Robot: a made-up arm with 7 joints. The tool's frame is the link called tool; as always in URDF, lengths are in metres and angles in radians. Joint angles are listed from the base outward. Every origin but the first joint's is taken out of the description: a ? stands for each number. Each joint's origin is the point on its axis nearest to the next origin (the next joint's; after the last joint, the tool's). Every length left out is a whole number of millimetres.
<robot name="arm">
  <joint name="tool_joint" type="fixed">
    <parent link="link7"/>
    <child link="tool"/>
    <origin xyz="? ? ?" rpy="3.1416 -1.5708 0"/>
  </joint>
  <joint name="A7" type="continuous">
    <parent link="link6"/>
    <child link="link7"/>
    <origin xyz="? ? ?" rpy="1.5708 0 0"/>
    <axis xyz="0 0 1"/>
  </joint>
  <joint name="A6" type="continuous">
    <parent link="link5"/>
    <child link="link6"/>
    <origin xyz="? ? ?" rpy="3.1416 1.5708 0"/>
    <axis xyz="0 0 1"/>
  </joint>
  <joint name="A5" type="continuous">
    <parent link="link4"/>
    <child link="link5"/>
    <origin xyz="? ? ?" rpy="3.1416 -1.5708 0"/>
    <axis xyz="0 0 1"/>
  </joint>
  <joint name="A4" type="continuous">
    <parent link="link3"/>
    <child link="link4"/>
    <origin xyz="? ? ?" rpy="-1.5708 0 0"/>
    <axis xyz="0 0 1"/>
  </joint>
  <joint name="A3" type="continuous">
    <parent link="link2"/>
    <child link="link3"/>
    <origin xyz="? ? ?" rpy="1.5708 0 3.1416"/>
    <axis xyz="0 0 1"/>
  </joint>
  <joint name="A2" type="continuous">
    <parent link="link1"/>
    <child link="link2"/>
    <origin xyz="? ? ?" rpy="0 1.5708 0"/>
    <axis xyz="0 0 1"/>
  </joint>
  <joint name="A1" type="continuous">
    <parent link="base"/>
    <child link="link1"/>
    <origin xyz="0 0 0.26" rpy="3.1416 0 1.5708"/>
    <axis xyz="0 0 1"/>
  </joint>
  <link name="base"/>
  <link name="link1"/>
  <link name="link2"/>
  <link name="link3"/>
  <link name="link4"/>
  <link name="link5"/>
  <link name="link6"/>
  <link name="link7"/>
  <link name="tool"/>
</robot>
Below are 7 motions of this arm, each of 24 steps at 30 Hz.
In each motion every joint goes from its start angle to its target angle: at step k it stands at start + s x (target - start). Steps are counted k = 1, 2, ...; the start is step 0. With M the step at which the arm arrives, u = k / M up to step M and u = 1 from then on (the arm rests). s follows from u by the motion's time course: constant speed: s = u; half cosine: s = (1 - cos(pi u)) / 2; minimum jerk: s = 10 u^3 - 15 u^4 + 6 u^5.
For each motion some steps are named. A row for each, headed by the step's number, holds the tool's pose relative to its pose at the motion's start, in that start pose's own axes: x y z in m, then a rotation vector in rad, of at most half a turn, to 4 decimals.
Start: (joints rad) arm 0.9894 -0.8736 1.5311 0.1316 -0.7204 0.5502 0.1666
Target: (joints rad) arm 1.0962 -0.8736 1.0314 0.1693 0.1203 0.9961 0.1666
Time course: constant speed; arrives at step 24
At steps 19, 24:
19: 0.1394 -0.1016 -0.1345 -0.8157 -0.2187 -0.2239
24: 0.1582 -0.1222 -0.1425 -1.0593 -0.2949 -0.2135

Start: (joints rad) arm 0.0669 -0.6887 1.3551 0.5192 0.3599 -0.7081 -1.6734
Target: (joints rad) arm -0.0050 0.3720 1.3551 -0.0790 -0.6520 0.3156 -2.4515
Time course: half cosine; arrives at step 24
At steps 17, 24:
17: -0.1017 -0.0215 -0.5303 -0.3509 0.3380 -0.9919
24: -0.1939 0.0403 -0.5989 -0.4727 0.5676 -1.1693

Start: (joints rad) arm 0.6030 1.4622 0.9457 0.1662 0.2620 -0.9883 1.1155
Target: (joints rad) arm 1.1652 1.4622 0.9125 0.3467 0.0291 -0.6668 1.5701
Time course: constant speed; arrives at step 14
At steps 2, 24:
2: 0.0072 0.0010 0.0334 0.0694 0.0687 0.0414
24: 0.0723 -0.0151 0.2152 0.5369 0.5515 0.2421

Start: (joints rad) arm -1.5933 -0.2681 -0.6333 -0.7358 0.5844 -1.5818 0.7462
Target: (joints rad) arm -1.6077 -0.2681 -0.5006 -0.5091 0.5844 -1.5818 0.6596
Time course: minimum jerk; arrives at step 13
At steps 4, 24:
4: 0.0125 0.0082 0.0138 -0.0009 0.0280 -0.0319
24: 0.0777 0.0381 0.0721 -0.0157 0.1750 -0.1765

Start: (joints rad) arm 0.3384 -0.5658 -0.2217 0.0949 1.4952 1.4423 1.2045
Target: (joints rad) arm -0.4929 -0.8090 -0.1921 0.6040 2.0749 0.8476 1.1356
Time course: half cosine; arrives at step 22
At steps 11, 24:
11: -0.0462 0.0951 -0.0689 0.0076 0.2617 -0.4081
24: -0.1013 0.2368 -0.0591 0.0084 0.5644 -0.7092

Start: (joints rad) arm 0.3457 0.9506 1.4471 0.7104 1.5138 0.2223 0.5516
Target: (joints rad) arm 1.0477 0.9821 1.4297 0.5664 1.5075 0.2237 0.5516
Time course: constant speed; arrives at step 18
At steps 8, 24:
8: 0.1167 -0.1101 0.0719 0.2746 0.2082 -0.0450
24: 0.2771 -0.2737 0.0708 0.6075 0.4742 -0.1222

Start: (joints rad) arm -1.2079 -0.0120 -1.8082 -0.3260 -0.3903 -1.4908 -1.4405
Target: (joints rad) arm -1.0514 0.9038 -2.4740 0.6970 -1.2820 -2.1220 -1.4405
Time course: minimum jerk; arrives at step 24
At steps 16, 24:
16: 0.0318 0.1014 0.4340 -1.3690 0.4225 1.1473
24: 0.0260 0.1569 0.5238 -1.6252 0.6442 1.3885

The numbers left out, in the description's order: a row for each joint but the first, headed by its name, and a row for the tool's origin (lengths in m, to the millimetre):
tool: -0.1 -0.07 0
A7: -0.02 -0.17 0
A6: 0.14 0.11 0
A5: -0.43 -0.23 0
A4: -0.08 0.01 0
A3: -0.09 0.31 0
A2: -0.22 0.04 0

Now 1 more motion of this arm.
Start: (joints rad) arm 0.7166 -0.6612 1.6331 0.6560 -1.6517 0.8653 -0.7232
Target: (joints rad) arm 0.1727 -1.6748 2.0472 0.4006 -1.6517 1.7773 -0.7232
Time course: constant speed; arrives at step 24
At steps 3, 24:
3: 0.0306 0.0016 -0.0049 0.1418 -0.1373 -0.0274
24: 0.0660 -0.1653 0.0033 1.3297 -0.8832 -0.6829

